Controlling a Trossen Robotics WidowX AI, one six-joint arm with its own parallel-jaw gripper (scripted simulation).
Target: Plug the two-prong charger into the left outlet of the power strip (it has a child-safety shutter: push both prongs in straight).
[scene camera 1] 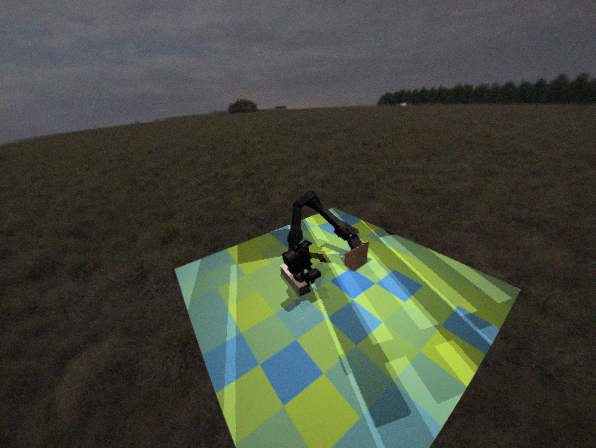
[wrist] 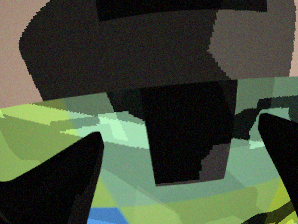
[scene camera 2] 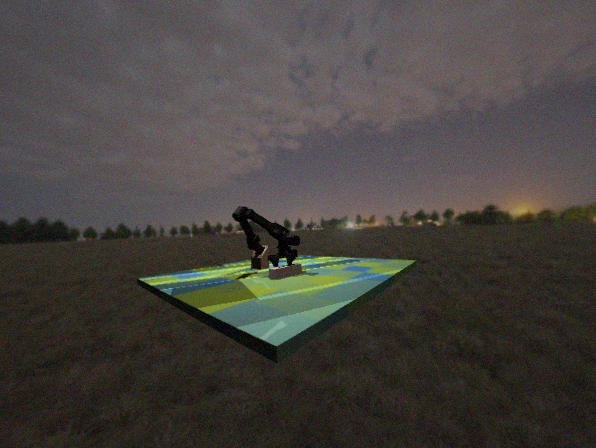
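The wrist view gives me a charger [wrist: 189,126], and in it I also find my gripper [wrist: 183,131], which is open and holds nothing.
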